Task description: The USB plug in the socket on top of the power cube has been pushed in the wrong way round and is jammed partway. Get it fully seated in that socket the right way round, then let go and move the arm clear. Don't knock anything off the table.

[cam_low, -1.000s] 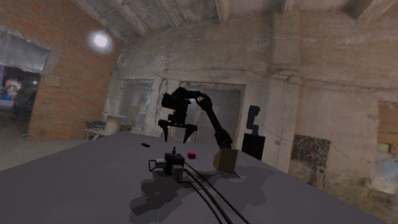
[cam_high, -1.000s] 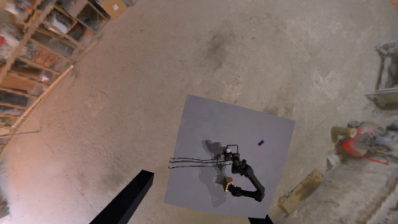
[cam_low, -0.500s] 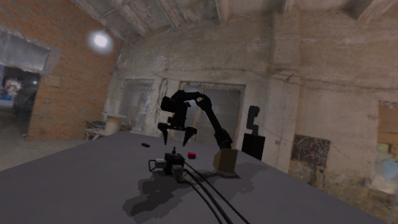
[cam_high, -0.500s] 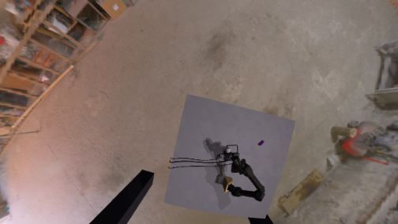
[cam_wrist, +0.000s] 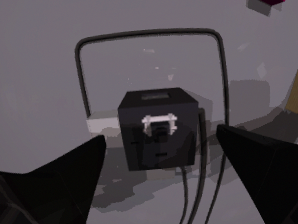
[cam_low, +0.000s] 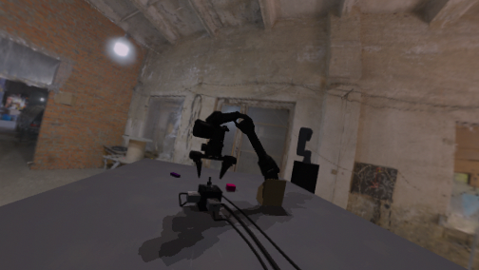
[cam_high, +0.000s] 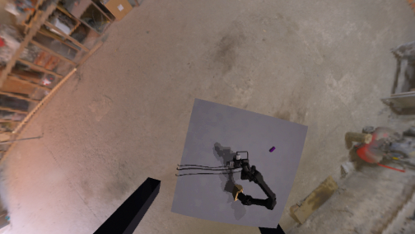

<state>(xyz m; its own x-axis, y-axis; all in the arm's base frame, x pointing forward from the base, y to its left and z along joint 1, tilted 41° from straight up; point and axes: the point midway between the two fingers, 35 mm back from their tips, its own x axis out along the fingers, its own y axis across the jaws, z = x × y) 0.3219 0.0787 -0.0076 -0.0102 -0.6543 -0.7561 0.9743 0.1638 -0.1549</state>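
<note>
Now: gripper tip 20 mm above the pale USB plug. The rest, counted from my gripper tip: magenta block: 140 mm behind, 200 mm to the right, 90 mm below; small purple piece: 190 mm ahead, 330 mm to the right, 100 mm below.
</note>
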